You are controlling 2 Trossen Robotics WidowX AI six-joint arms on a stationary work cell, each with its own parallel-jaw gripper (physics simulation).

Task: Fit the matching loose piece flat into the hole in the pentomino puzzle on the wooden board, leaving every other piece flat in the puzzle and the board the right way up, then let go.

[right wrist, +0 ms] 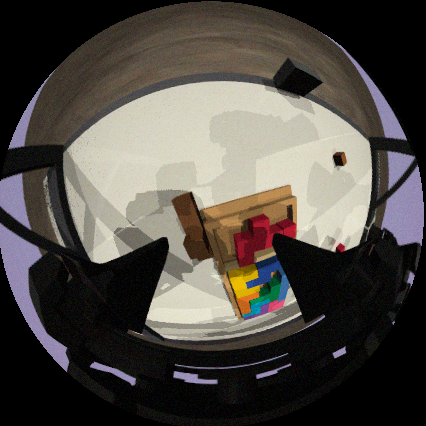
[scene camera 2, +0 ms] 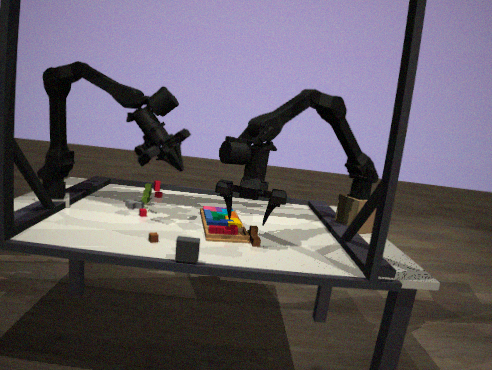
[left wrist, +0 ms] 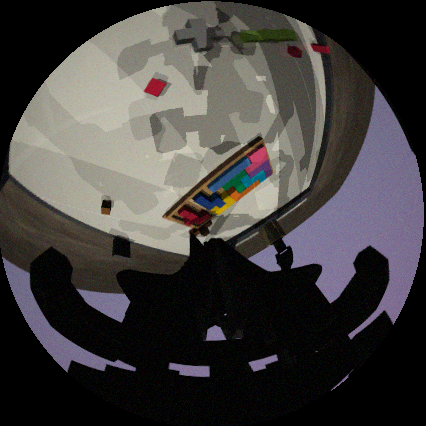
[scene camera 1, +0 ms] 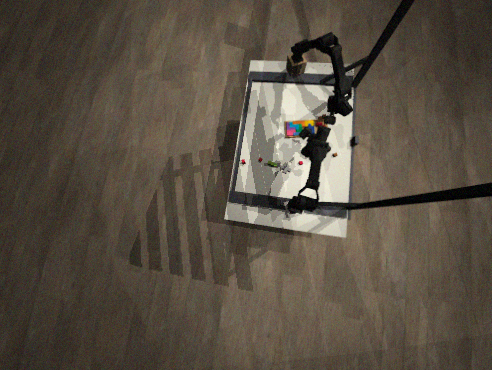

Observation:
My left gripper (scene camera 2: 182, 170) is shut and holds nothing. Also in view: a grey cross piece (left wrist: 196, 31). My right gripper (scene camera 2: 246, 222) is open, with nothing in its grasp. Also in view: a wooden puzzle board (right wrist: 220, 221). Also in view: a dark block (right wrist: 292, 75).
The wooden puzzle board shows as well in the left wrist view (left wrist: 171, 214). My left gripper shows as well in the left wrist view (left wrist: 215, 242). My right gripper is seen too in the right wrist view (right wrist: 221, 241). The right wrist view misses the grey cross piece, which is hidden by my right gripper.

